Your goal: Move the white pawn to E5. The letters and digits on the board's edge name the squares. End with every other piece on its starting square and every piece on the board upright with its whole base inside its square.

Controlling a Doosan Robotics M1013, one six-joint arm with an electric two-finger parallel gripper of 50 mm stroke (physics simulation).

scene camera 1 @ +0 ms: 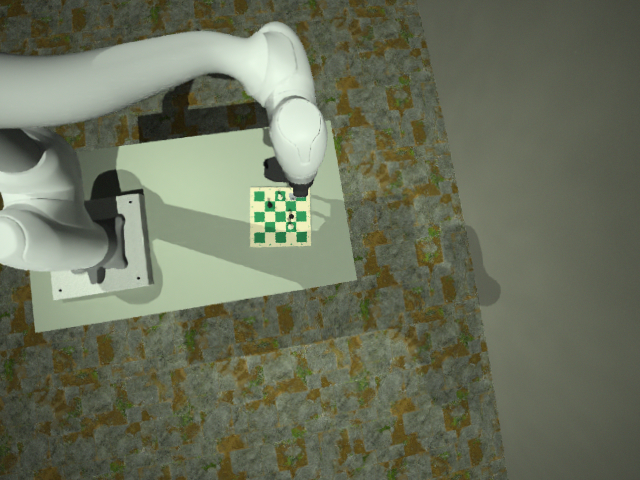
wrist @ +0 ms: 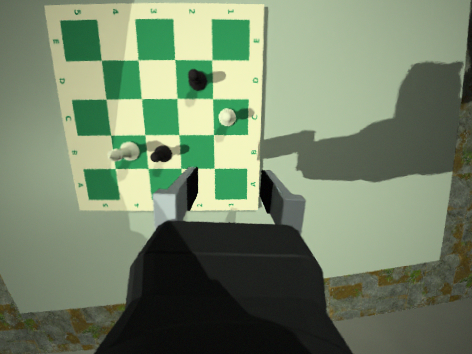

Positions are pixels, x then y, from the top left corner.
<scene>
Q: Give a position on a chessboard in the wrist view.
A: At 120, 78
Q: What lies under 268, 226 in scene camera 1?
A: A chessboard.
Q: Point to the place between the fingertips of the gripper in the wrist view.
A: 229, 181
</scene>
